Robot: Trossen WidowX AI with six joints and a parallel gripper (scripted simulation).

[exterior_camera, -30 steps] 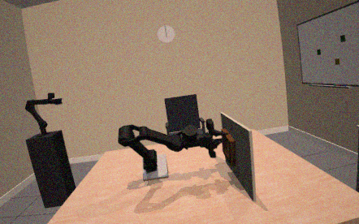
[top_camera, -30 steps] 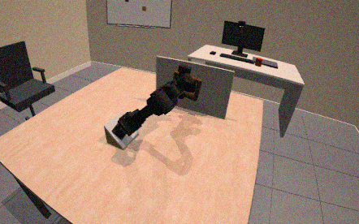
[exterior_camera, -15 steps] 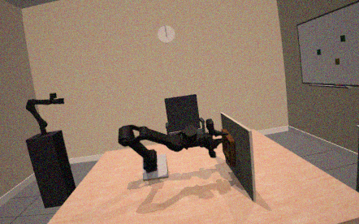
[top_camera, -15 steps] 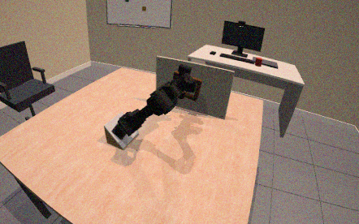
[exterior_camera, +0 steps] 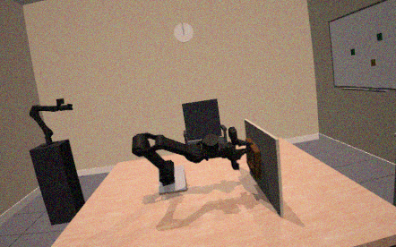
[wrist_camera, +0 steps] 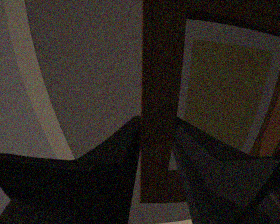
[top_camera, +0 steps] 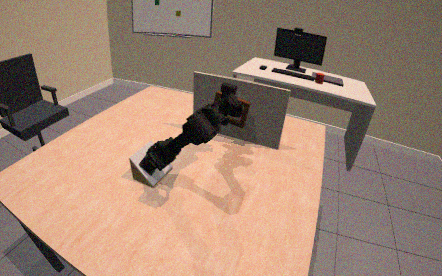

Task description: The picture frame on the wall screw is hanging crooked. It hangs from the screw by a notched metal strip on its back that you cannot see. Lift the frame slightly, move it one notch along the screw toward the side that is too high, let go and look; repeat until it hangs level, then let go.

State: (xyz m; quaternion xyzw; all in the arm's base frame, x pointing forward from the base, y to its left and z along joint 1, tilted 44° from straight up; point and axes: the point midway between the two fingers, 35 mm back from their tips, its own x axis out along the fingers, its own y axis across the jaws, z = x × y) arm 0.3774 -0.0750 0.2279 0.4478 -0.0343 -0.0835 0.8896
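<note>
Now: gripper tip 60 mm above the picture frame. From my gripper tip the other things lie so: wall panel 20 mm ahead, 20 mm to the right, 70 mm below.
</note>
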